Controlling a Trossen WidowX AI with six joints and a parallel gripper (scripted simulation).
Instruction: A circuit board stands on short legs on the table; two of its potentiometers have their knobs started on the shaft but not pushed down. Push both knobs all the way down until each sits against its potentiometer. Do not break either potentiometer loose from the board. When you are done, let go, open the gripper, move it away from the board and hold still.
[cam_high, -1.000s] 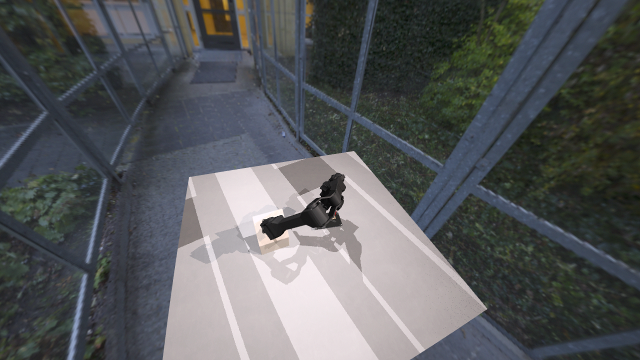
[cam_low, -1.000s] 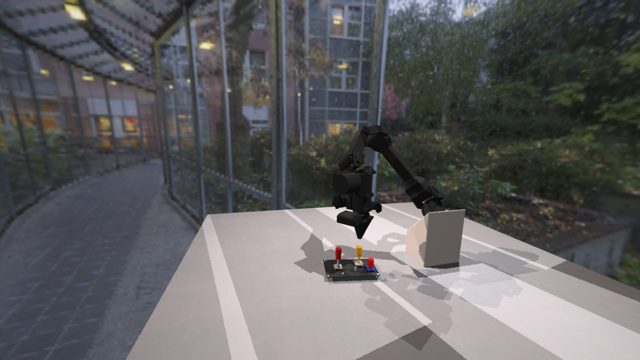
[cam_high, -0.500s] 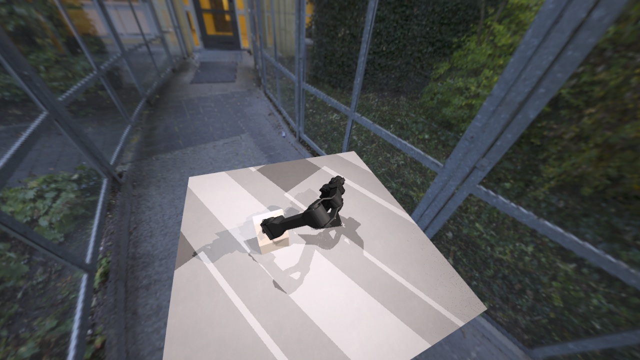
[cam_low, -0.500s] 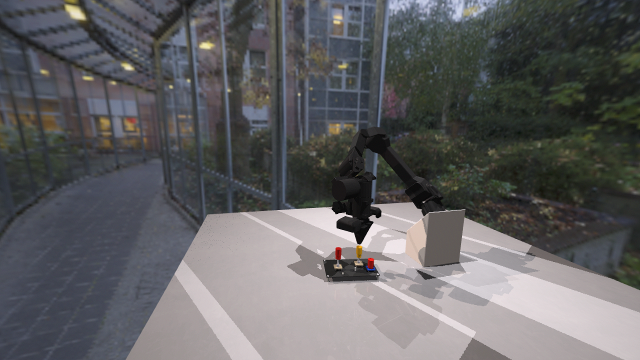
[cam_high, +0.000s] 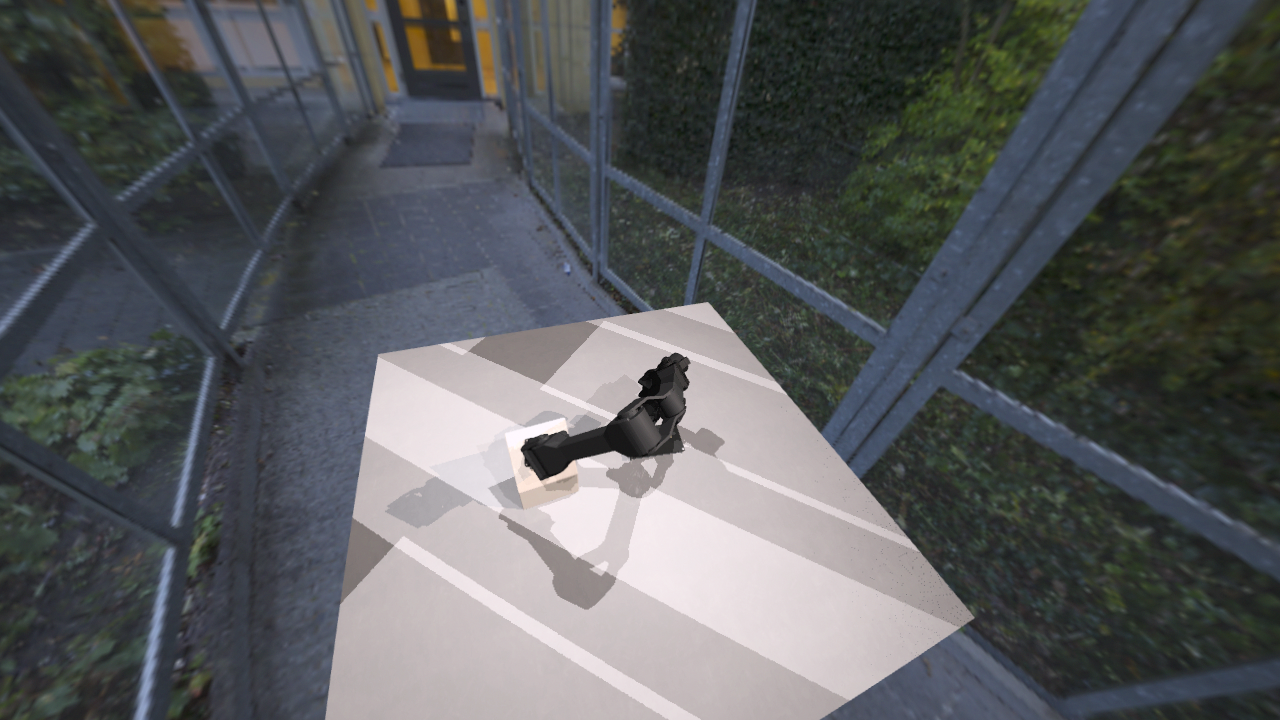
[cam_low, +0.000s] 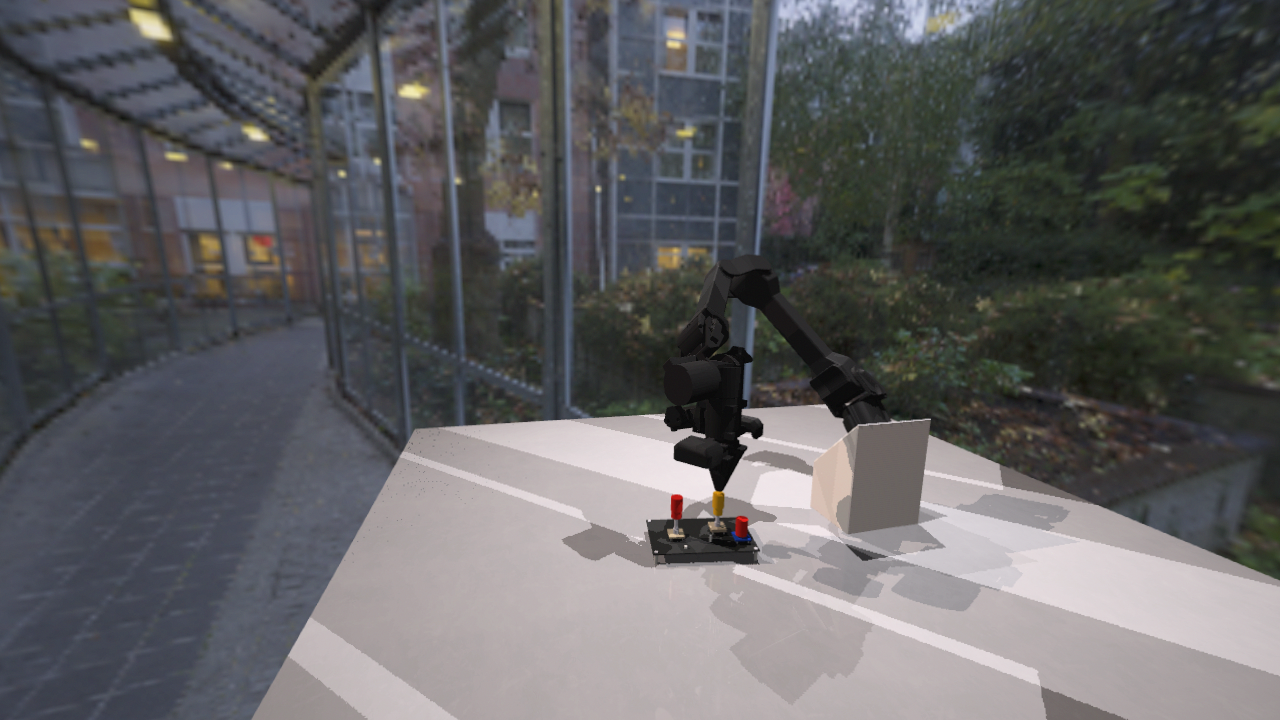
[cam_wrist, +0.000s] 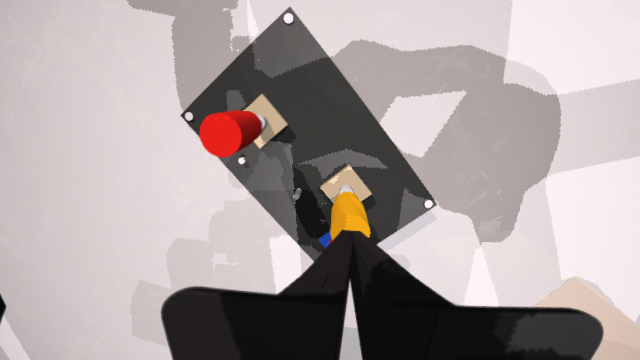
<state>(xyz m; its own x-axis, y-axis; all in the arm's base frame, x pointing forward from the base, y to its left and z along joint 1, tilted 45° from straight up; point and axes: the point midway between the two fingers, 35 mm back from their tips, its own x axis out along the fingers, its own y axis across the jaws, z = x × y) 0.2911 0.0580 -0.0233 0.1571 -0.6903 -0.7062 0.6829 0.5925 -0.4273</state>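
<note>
Now: the yellow knob 20 mm below my gripper tip. From my gripper tip the other things lie so: red knob 70 mm ahead, 10 mm to the left, 20 mm below.
</note>
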